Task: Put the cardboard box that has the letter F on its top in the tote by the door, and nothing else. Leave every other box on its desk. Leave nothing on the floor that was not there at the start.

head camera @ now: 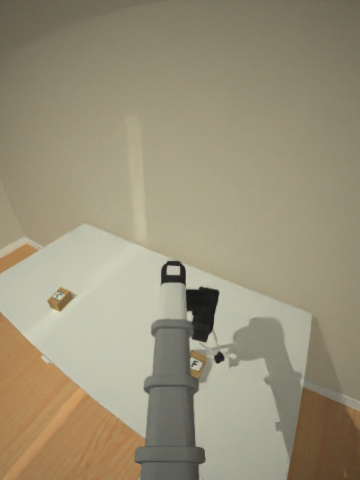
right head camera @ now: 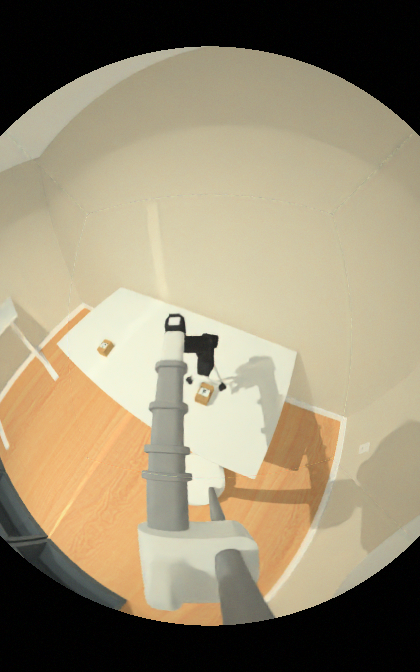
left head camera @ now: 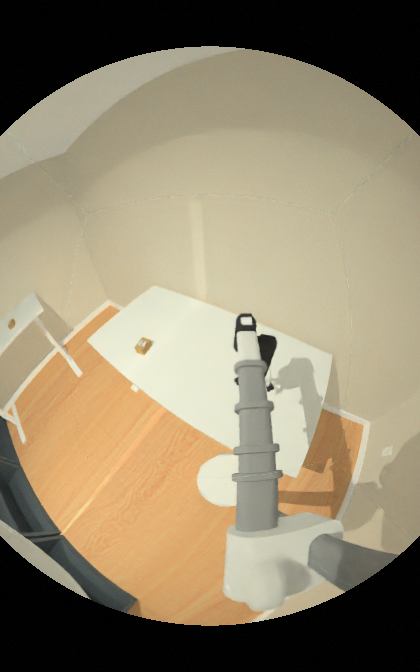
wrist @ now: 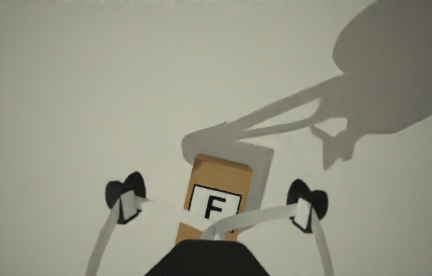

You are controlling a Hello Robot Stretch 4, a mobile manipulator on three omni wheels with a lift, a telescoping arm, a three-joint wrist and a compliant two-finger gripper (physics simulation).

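Frame: origin at the robot's base, x down, y right, z back, level; metres.
Where they show: gripper, fingertip midpoint: [head camera: 197, 355] [wrist: 216, 191].
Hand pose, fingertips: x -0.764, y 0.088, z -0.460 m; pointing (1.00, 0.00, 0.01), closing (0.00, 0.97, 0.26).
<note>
Each offset is from my fingertips to the top centre of the thing. "spot": to the spot under its first point. Level surfaces: height alone.
The cardboard box with the letter F on its top {spot: dy +0.002, dx +0.021, dz +0.023 m} [head camera: 197, 364] [right head camera: 204, 395] [wrist: 221, 175] sits on the white desk {dx +0.071 m} [head camera: 100, 350] [left head camera: 200, 380] [right head camera: 240, 430]. The arm hides it in the left head view. My gripper [right head camera: 205, 383] [wrist: 216, 191] is open above the desk. In the wrist view the F box shows between the spread fingertips, and the finger bands cross over its near part. The fingertips are apart from its sides. In the head view the arm hides one fingertip. I cannot tell which container is the tote by the door.
Another lettered box {dy -0.614, dx +0.021, dz -0.267 m} [head camera: 60, 299] [left head camera: 143, 346] [right head camera: 105, 347] sits on the same desk's left part. A second desk [left head camera: 25, 320] at far left bears a small box [left head camera: 11, 323]. Dark containers stand at lower left. A rounded white object [left head camera: 217, 480] [right head camera: 206, 482] is beside the near desk edge.
</note>
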